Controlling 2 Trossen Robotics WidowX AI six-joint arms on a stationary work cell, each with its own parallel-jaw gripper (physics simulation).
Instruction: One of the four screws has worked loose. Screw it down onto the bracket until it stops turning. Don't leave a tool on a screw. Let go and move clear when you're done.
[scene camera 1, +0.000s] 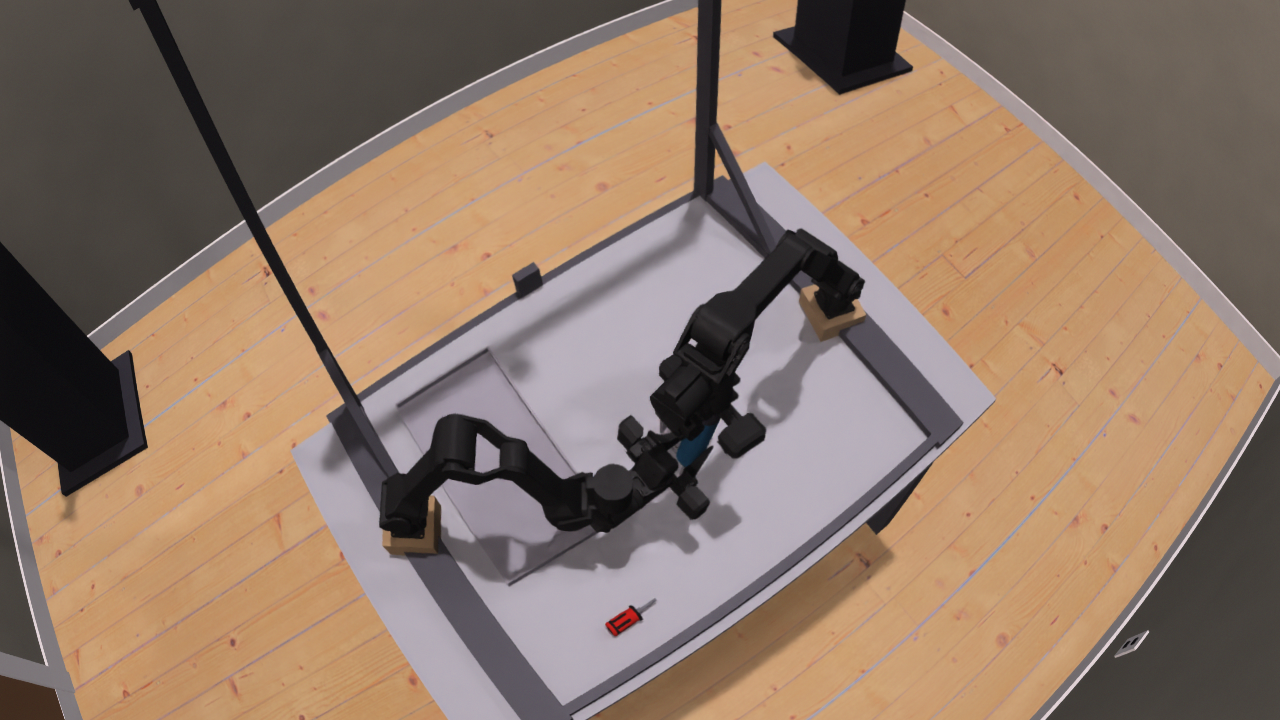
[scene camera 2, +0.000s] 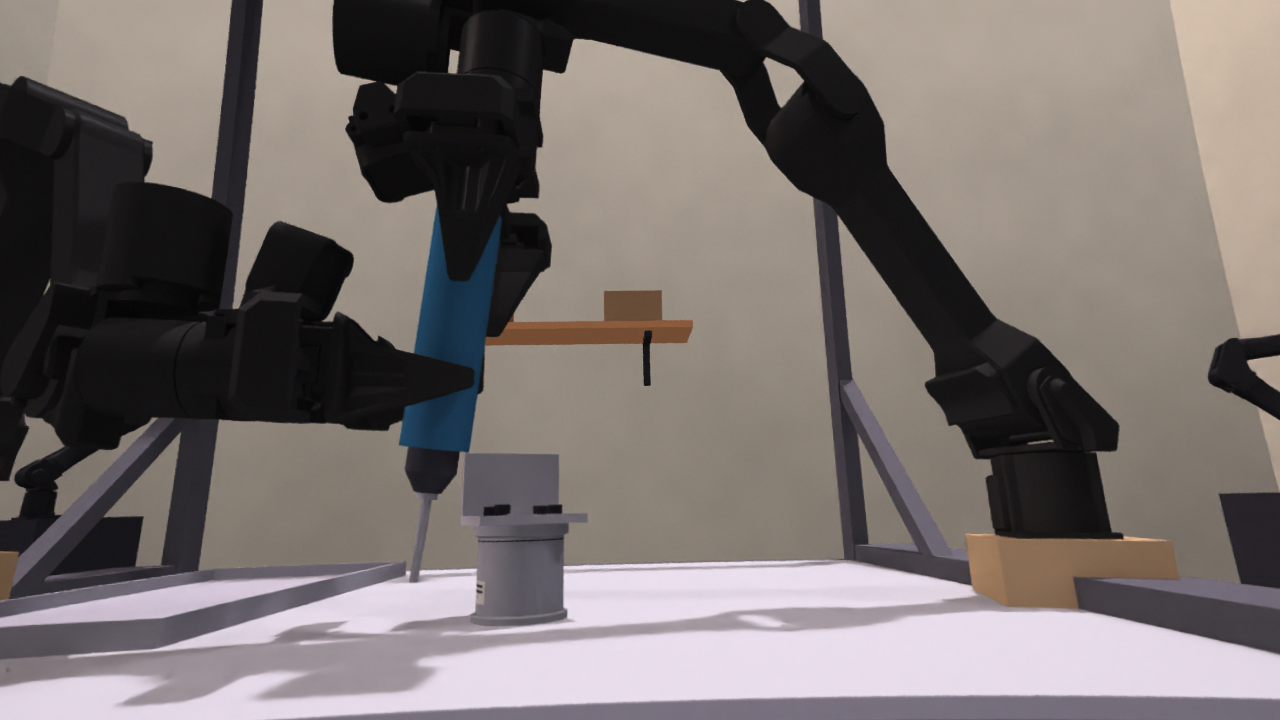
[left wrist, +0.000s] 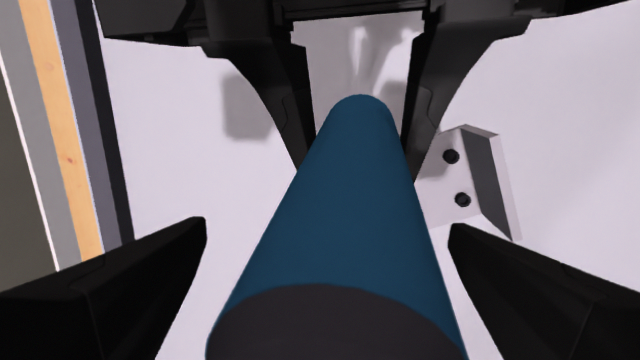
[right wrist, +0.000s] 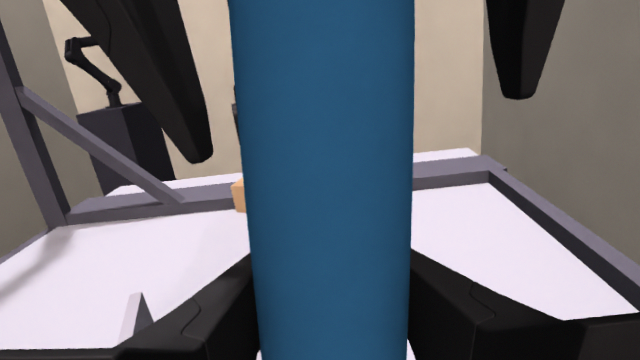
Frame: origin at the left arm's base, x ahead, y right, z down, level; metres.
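Where they show: left gripper, fingertip midpoint: (scene camera 1: 709, 431) (scene camera 2: 476, 311) (right wrist: 353, 129); right gripper, fingertip midpoint: (scene camera 2: 478, 381) (right wrist: 327, 259); left arm's base, origin of the base link: (scene camera 1: 834, 301) (scene camera 2: 1054, 536); right arm's base, origin of the base link: (scene camera 1: 408, 521).
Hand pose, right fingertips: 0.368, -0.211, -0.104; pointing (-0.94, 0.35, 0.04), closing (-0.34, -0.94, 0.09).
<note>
Each offset is from my right fingertips to the top centre of the thing, as dx, dy, dz.
A blue screwdriver @(+0.019, -0.006, -0.121) (scene camera 2: 438, 358) (left wrist: 350, 215) (right wrist: 325, 150) hangs tip down, slightly tilted, its shaft left of the grey bracket (scene camera 2: 510, 479) (left wrist: 442, 172) in scene camera 2. My right gripper (scene camera 2: 471, 380) (left wrist: 357, 193) (right wrist: 327, 259) is shut on its handle from the side. My left gripper (scene camera 2: 478, 304) (left wrist: 329, 231) (right wrist: 353, 129) is open around the upper handle, a finger on either side with gaps. The bracket stands on a grey cylinder @(-0.003, +0.065, +0.084) (scene camera 2: 520, 577). Two dark screws @(+0.022, +0.068, +0.075) (left wrist: 451, 156) @(-0.006, +0.089, +0.075) (left wrist: 462, 199) show on it in the left wrist view; the others are hidden, and which is loose I cannot tell.
A red screwdriver @(+0.201, -0.214, +0.118) (scene camera 1: 623, 619) lies on the table near the front edge in scene camera 1. A shallow grey tray @(+0.329, +0.139, +0.131) (scene camera 1: 443, 377) (scene camera 2: 152, 634) lies beneath and beside the right arm. Raised dark rails (scene camera 1: 483, 626) edge the table, with frame posts (scene camera 1: 707, 98) at the sides.
</note>
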